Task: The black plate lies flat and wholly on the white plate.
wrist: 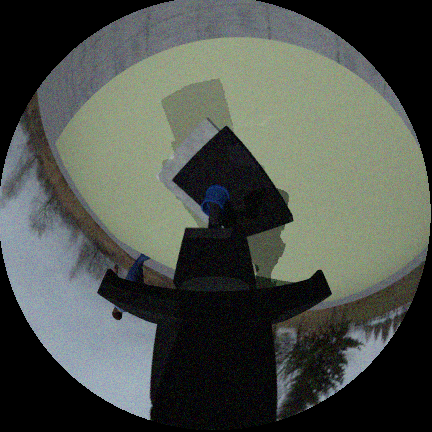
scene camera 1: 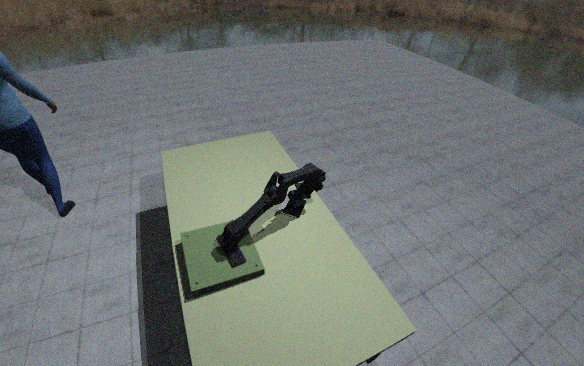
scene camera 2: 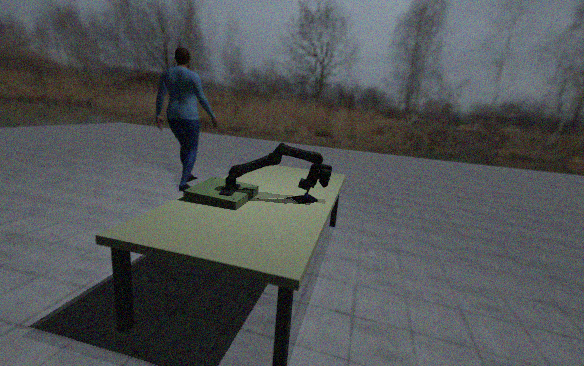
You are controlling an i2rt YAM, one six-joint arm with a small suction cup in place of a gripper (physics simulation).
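Seen in the pictures: hand, tool point: (wrist: pixel 214 192) (scene camera 1: pixel 293 203) (scene camera 2: pixel 305 197); arm's base, link origin: (scene camera 1: pixel 231 249) (scene camera 2: pixel 230 190).
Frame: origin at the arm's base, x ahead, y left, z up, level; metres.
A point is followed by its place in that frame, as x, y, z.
Observation:
The black plate (wrist: pixel 231 167) @[0.499, 0.123, -0.040] (scene camera 1: pixel 293 210) @[0.426, 0.096, -0.039] (scene camera 2: pixel 307 199) @[0.475, 0.106, -0.041] is a square dark sheet lying flat on the white plate (wrist: pixel 186 153) @[0.512, 0.179, -0.052], which shows only as a pale strip along its left edge in the wrist view. The two are not squarely aligned. Both lie near the right edge of the table. My gripper (wrist: pixel 215 200) (scene camera 2: pixel 306 193) @[0.460, 0.149, -0.045], a blue suction cup, sits on the black plate near its front left corner and holds it, with the plate still down on the white one. The arm hides part of the black plate in scene camera 1.
The yellow-green table (scene camera 1: pixel 327 290) @[0.294, -0.396, -0.058] (scene camera 2: pixel 218 236) @[0.112, -0.505, -0.058] (wrist: pixel 342 160) @[0.519, -0.001, -0.058] carries the arm's green base block (scene camera 1: pixel 207 270) @[-0.143, -0.057, 0.004] (scene camera 2: pixel 207 199) @[-0.086, -0.145, -0.024] at its left side. The table's right edge runs close beside the plates. A person (scene camera 2: pixel 183 109) walks on the paving behind the table.

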